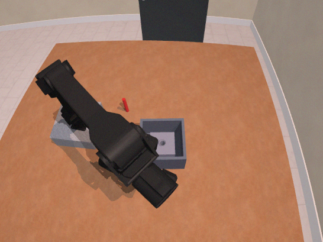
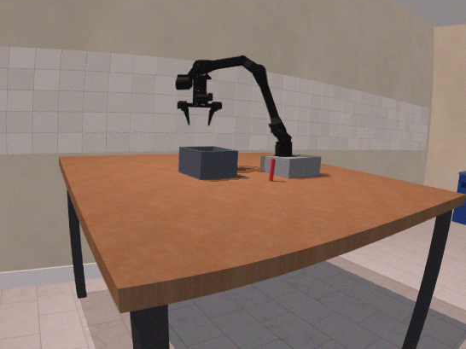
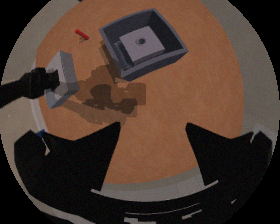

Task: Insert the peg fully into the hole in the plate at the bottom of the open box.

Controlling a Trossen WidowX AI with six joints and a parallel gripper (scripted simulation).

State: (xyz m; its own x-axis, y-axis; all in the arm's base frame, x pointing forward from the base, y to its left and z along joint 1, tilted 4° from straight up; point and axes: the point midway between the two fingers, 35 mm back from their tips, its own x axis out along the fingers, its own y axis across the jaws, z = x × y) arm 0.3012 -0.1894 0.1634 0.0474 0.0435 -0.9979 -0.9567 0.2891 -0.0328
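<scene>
Right now the red peg is 33 cm to the left of my hand, 17 cm below it and 16 cm behind it. Also, from my hand: pale plate 17 cm to the left, 17 cm below, 3 cm ahead; then box 18 cm below, 17 cm to the left, 3 cm ahead.
</scene>
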